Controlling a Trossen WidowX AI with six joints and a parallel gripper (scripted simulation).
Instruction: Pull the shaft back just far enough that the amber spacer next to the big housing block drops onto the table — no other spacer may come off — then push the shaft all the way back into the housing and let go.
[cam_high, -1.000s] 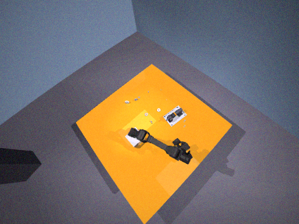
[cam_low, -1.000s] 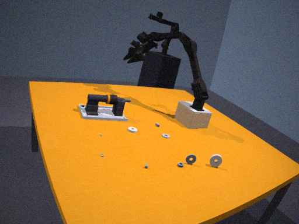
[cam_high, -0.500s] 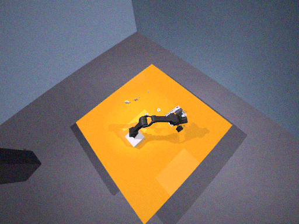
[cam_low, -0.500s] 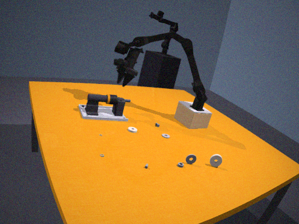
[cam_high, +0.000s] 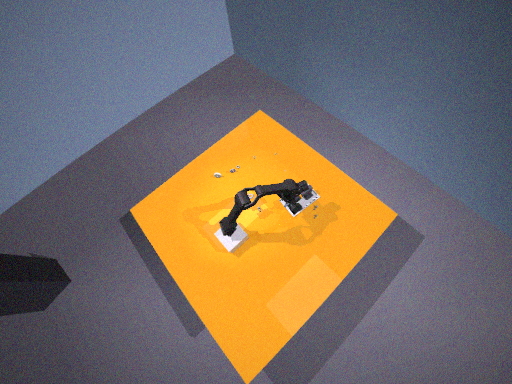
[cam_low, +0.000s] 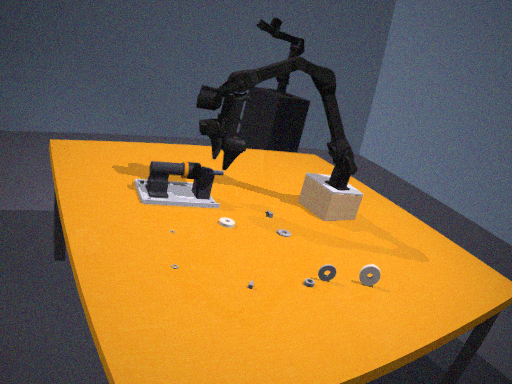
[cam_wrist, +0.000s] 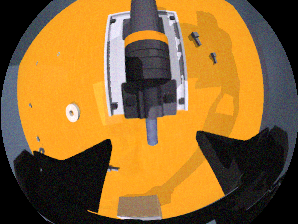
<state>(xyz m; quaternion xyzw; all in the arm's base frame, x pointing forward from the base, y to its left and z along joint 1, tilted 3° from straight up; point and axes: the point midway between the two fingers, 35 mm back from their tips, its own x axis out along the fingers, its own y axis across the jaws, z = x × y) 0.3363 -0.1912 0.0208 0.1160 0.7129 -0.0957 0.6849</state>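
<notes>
Right now my gripper tip is 7 cm short of the dark shaft, 2 cm to the left of it and 2 cm above it. The rest, counted from my gripper tip: grey ring: 6 cm behind, 25 cm to the left, 10 cm below; amber spacer: 10 cm ahead, 3 cm to the right, 2 cm below; white ring: 7 cm ahead, 16 cm to the left, 10 cm below.
</notes>
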